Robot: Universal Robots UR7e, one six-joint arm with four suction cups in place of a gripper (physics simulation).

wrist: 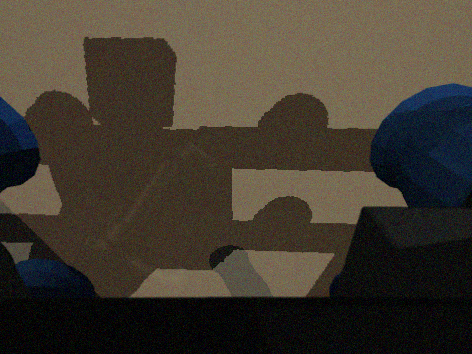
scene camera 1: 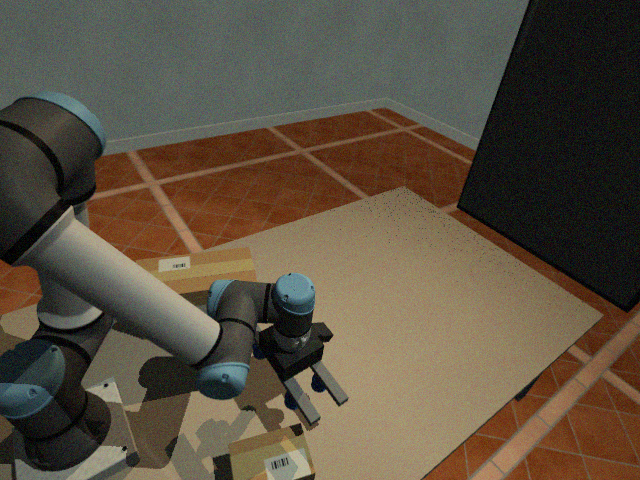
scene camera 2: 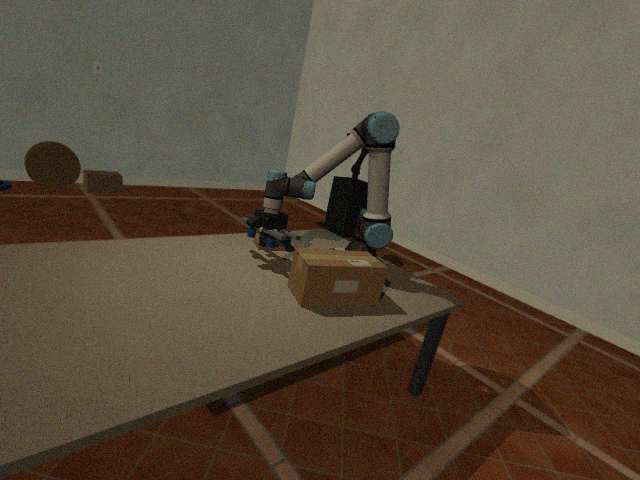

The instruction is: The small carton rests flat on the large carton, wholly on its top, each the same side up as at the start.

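Pixels of known places: hand at its tool point: (wrist: 210, 226) (scene camera 2: 267, 241); arm's base at its link origin: (scene camera 1: 71, 431).
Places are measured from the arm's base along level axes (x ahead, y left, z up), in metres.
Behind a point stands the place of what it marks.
Note:
The large carton (scene camera 1: 222, 264) @(x 0.427, y 0.204, z 0.117 m) (scene camera 2: 336, 283) @(x 0.416, y 0.272, z 0.054 m) stands on the table with a white label on its top, partly behind the arm in scene camera 1. The small carton (scene camera 1: 247, 457) @(x 0.275, y -0.253, z 0.045 m) (scene camera 2: 257, 239) @(x 0.387, y -0.287, z 0.001 m) stands apart from it, cut off at the bottom edge of scene camera 1, with a label showing. In scene camera 2 it is mostly hidden behind the cups. My suction gripper (scene camera 1: 305, 391) (scene camera 2: 268, 237) is low over the table between the cartons, its blue cups pointing down beside the small carton, with no carton seen on them. Neither carton shows in the wrist view.
The table (scene camera 1: 439, 310) @(x 0.972, y -0.151, z -0.032 m) (scene camera 2: 155, 320) @(x 0.959, y 0.158, z -0.032 m) bears the arm's base (scene camera 1: 111, 413) @(x 0.077, y -0.004, z 0.004 m). A tall dark panel (scene camera 1: 563, 144) rises beyond the table. A round disc (scene camera 2: 52, 164) and a brown box (scene camera 2: 102, 181) are on the floor far behind. Gripper shadows fall on the table in the wrist view.

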